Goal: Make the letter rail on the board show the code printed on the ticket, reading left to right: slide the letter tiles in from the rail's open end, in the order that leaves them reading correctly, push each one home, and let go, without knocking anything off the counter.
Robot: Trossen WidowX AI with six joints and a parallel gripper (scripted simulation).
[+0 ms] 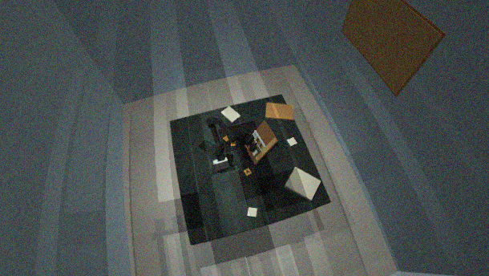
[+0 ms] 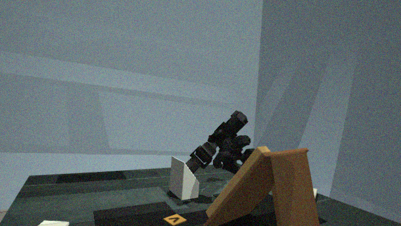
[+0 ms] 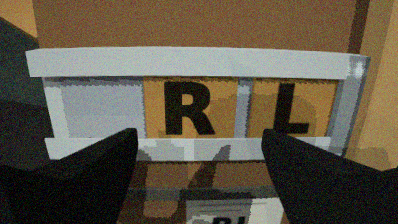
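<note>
My gripper tip is 5 cm to the left of the orange letter tile, 5 cm short of it and 2 cm above it. From my gripper tip the other things lie so: flat orange panel: 40 cm to the left, 35 cm ahead, 17 cm below; then white ticket: 11 cm below, 4 cm to the right, 2 cm behind; then yellow letter tile: 22 cm to the right, 17 cm below, 11 cm behind.
</note>
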